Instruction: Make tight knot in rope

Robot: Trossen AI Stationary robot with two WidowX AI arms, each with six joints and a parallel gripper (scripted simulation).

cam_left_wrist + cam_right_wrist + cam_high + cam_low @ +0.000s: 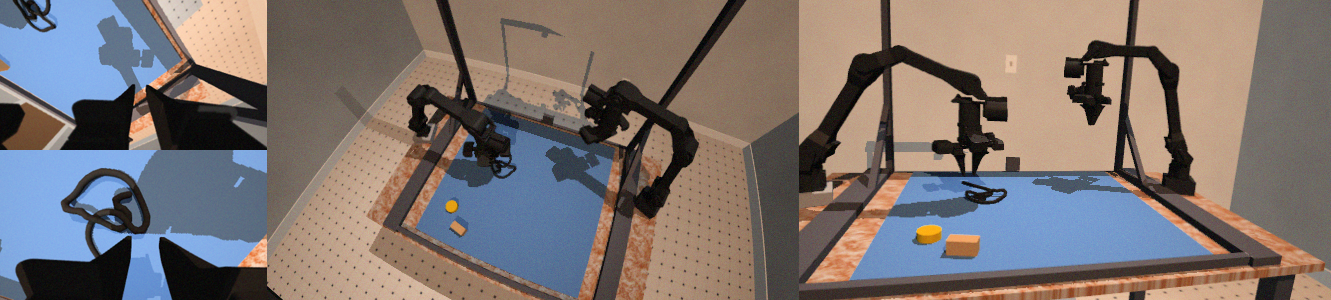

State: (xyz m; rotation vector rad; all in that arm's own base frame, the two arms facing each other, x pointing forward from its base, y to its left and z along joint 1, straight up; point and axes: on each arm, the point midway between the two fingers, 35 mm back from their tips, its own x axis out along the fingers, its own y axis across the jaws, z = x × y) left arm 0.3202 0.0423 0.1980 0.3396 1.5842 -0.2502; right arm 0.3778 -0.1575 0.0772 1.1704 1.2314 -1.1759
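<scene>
Right now my right hand is 160 mm to the right of the blue mat, 110 mm above it and 50 mm short of it. From my right hand the other things lie so: yellow disc (240 mm ahead, 90 mm to the right, 90 mm below); orange block (310 mm ahead, 90 mm below, 20 mm to the right).
</scene>
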